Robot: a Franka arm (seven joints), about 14 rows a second.
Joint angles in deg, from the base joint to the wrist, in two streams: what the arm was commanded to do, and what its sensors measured. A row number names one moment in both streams.
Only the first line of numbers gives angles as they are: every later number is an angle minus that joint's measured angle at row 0.
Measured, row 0: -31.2 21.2 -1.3 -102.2 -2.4 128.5 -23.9
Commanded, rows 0 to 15: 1.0 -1.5 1.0 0.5 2.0 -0.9 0.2; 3.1 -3.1 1.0 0.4 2.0 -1.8 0.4; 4.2 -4.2 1.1 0.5 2.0 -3.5 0.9; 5.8 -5.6 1.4 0.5 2.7 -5.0 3.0; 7.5 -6.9 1.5 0.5 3.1 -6.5 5.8; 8.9 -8.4 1.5 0.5 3.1 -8.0 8.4; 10.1 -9.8 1.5 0.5 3.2 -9.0 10.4; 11.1 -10.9 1.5 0.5 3.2 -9.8 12.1; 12.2 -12.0 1.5 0.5 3.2 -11.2 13.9; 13.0 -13.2 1.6 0.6 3.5 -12.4 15.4; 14.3 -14.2 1.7 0.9 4.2 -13.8 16.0; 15.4 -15.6 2.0 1.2 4.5 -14.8 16.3; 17.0 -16.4 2.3 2.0 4.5 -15.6 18.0; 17.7 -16.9 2.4 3.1 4.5 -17.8 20.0; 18.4 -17.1 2.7 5.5 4.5 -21.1 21.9; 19.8 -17.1 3.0 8.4 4.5 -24.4 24.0
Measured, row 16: 18.1 -16.7 3.0 4.3 3.7 -19.0 21.0
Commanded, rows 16 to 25: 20.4 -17.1 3.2 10.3 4.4 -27.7 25.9; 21.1 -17.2 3.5 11.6 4.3 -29.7 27.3; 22.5 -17.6 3.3 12.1 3.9 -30.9 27.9; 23.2 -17.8 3.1 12.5 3.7 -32.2 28.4; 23.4 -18.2 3.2 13.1 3.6 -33.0 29.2; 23.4 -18.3 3.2 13.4 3.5 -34.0 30.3; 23.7 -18.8 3.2 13.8 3.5 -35.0 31.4; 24.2 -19.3 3.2 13.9 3.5 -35.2 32.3; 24.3 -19.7 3.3 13.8 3.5 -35.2 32.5; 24.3 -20.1 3.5 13.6 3.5 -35.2 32.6
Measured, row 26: 23.4 -19.0 3.7 13.4 3.7 -33.7 31.2
